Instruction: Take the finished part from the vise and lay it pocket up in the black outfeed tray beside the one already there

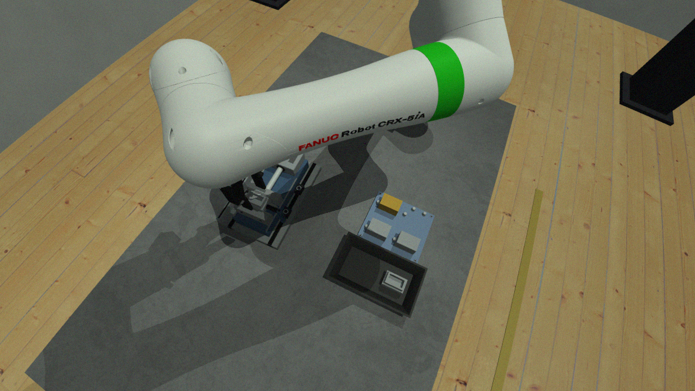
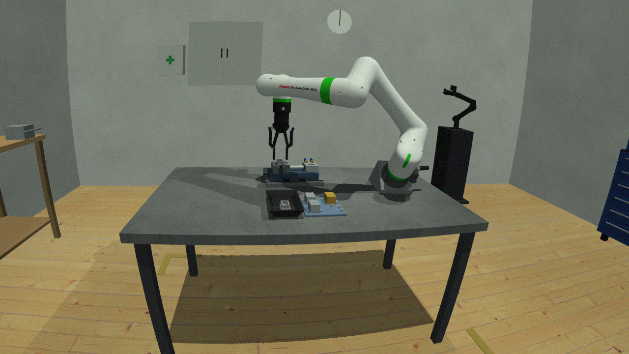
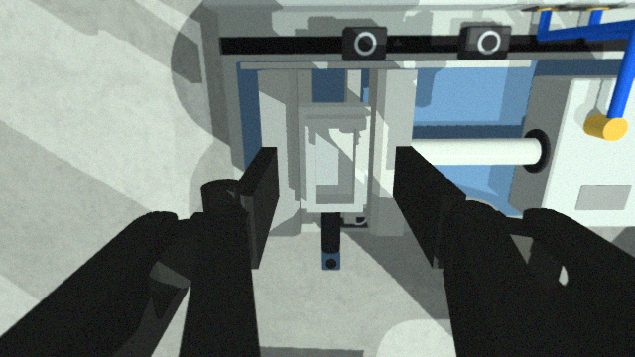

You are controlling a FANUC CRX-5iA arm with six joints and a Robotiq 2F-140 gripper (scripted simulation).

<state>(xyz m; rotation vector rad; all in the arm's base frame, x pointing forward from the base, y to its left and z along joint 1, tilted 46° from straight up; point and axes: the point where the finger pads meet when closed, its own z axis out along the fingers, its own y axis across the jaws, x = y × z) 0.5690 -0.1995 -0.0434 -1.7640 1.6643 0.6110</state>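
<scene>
My hand is 9 cm past the white screw rod, 7 cm above it and 1 cm to the left of it. From my hand the other things lie so: blue fixture plate 37 cm to the left, 16 cm behind, 15 cm below; yellow block 32 cm to the left, 21 cm behind, 12 cm below; blue vise 11 cm below, 7 cm behind, 1 cm to the right.
</scene>
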